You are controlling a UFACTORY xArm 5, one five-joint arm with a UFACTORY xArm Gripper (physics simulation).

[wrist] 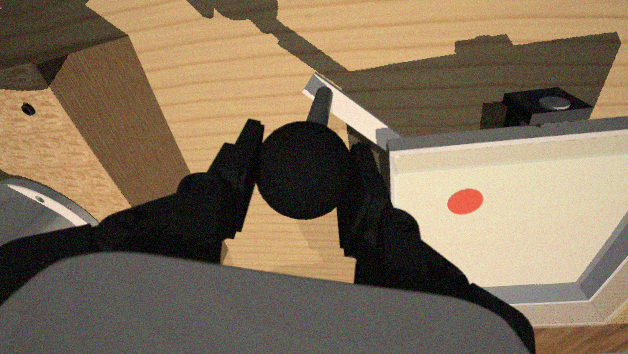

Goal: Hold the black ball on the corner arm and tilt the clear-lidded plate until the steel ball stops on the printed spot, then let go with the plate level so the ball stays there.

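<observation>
My gripper [303, 158] is shut on the black ball [304, 170], with one finger on each side of it. The ball sits on a short grey stem that rises from the end of the white corner arm [357, 116]. The arm runs to the near corner of the plate [530, 294], which has grey walls and a cream floor and fills the right side of the wrist view. The red printed spot [465, 201] lies on the plate's floor, towards its left end. The steel ball does not show in the part of the plate in view. Part of the plate is cut off at the right edge.
A black block [547, 106] with a round silver top stands just beyond the plate's far wall. A brown wooden box-like block [117, 117] stands at the left, with a grey round-edged object [37, 210] below it. Dark shadows fall on the wooden table [215, 65].
</observation>
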